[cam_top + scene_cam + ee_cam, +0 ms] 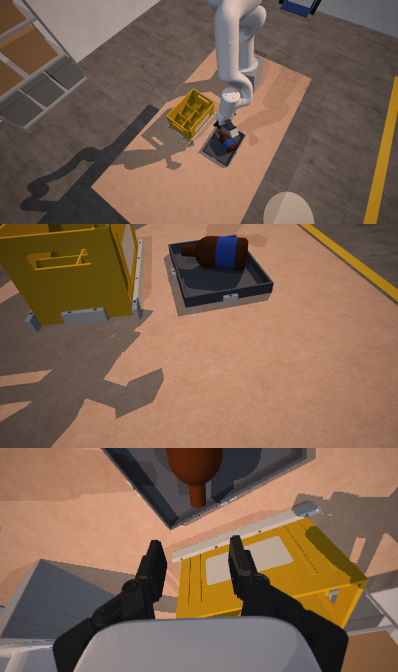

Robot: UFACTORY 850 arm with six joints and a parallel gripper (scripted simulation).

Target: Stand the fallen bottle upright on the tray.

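Right now my hand is 16 cm above the brown bottle, 5 cm to the right of it and 2 cm short of it. Round my hand: dark tray: 19 cm below, 5 cm to the left, 3 cm ahead; then yellow crate: 23 cm to the right, 12 cm below, 2 cm ahead.
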